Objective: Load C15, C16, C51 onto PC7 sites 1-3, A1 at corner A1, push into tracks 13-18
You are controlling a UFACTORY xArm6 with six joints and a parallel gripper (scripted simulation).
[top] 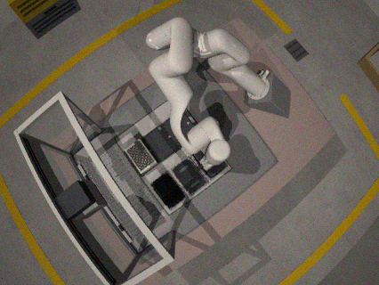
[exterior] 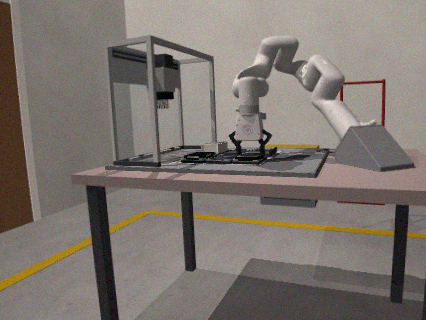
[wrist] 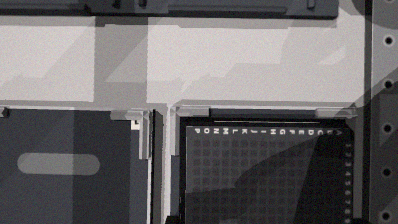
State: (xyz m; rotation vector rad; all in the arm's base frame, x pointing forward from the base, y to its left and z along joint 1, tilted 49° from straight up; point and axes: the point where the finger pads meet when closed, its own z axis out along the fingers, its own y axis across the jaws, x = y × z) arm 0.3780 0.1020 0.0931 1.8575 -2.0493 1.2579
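Right now the plate carrier PC7 is 21 cm to the right of my hand, 6 cm ahead of it and 1 cm below it. The rest, counted from my hand: black 96-well plate: 21 cm ahead, 6 cm to the right, 1 cm below; pale well plate: 24 cm to the right, 17 cm ahead; A1 mark: 8 cm to the right, 4 cm ahead, 2 cm below.
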